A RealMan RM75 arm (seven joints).
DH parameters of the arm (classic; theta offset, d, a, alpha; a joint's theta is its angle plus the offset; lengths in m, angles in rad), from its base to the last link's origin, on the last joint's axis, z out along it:
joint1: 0 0.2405 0 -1.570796
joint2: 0 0 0 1.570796
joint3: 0 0.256 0 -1.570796
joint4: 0 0 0 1.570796
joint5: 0 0.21 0 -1.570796
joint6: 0 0 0 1.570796
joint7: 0 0.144 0 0
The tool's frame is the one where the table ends.
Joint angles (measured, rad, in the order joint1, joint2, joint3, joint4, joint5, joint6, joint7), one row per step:
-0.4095, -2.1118, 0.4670, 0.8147, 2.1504, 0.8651, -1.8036
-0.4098, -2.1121, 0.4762, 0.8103, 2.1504, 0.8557, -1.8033
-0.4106, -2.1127, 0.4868, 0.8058, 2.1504, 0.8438, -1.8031
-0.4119, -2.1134, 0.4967, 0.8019, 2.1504, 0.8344, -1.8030
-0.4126, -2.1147, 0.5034, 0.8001, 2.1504, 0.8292, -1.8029
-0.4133, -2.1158, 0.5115, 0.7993, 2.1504, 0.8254, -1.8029
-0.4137, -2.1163, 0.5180, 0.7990, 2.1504, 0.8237, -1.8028
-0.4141, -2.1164, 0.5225, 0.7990, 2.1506, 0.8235, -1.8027
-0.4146, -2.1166, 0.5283, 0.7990, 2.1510, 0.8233, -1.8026
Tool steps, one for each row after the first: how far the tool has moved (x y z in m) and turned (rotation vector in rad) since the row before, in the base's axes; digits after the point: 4 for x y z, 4 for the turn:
0.0000, 0.0006, -0.0018, -0.0038, 0.0049, 0.0016
0.0001, 0.0009, -0.0019, -0.0034, 0.0064, 0.0018
0.0005, 0.0010, -0.0019, -0.0042, 0.0051, 0.0001
0.0006, 0.0006, -0.0016, -0.0034, 0.0027, -0.0008
0.0010, 0.0008, -0.0015, -0.0047, 0.0033, -0.0026
0.0008, 0.0006, -0.0011, -0.0044, 0.0026, -0.0028
0.0007, 0.0004, -0.0007, -0.0036, 0.0018, -0.0026
0.0009, 0.0006, -0.0009, -0.0048, 0.0023, -0.0034

